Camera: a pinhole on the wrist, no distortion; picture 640 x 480 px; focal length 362.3 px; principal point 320.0 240.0 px. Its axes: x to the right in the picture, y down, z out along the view. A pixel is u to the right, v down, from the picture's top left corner.
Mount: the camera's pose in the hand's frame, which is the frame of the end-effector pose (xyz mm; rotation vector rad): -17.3 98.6 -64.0 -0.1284 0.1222 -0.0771
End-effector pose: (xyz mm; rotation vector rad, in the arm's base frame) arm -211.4 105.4 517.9 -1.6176 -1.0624 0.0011
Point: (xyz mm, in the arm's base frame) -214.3 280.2 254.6
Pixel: 255.1 327.4
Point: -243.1 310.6 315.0
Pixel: 298.8 252.1
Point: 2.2 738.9 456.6
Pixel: 612.4 297.9
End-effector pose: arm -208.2 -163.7 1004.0 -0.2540 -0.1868 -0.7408
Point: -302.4 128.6 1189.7
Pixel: 49.6 188.8
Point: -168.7 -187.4 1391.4
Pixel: 425.8 71.7
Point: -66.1 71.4 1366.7
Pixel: 318.7 276.3
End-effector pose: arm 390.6 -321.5 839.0 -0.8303 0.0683 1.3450
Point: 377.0 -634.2 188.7
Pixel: behind the camera
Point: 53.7 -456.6 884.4
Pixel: outside the picture
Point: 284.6 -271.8 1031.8
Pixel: 192.0 36.1
